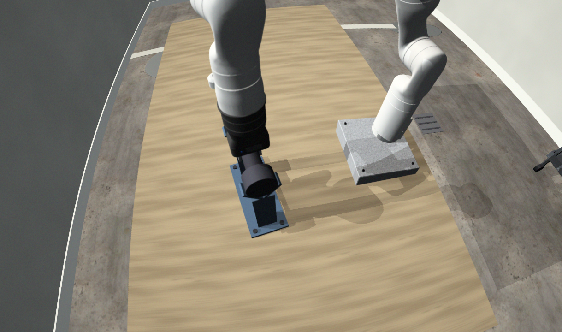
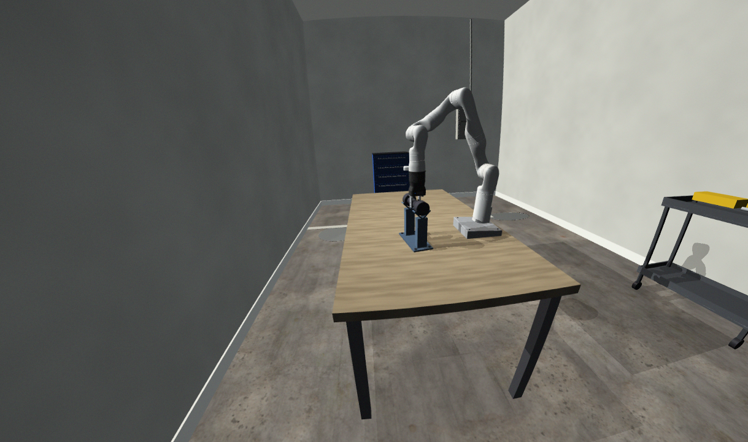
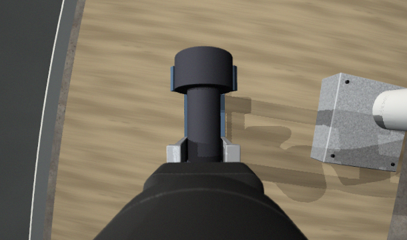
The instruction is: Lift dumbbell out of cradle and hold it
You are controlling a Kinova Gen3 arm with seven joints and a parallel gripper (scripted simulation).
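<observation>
Now: the blue cradle 120 mm below my hand. From my hand the other things lie so: dark dumbbell (right at my hand).
</observation>
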